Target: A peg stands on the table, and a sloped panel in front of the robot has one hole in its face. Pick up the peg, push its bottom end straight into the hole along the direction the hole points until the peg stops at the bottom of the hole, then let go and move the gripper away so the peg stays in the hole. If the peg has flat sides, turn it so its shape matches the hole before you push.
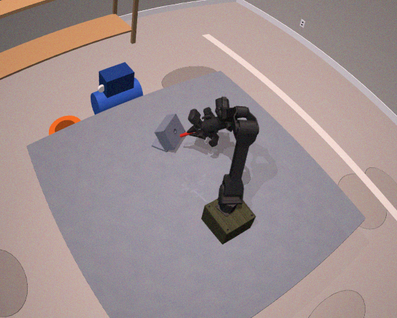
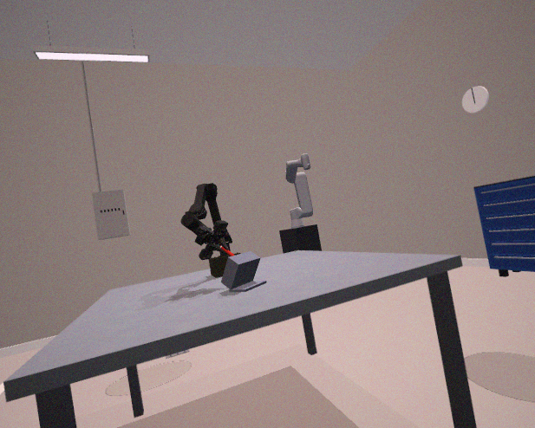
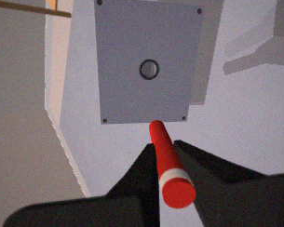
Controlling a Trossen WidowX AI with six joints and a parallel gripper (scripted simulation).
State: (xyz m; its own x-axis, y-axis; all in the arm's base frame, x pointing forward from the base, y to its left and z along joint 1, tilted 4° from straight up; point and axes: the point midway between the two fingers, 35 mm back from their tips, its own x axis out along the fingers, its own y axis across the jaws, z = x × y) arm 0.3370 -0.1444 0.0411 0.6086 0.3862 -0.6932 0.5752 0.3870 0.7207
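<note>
Right now my gripper tip is 100 mm short of the grey sloped panel and 70 mm above it. The rest, counted from my gripper tip: peg: 10 mm behind, 10 mm above.
</note>
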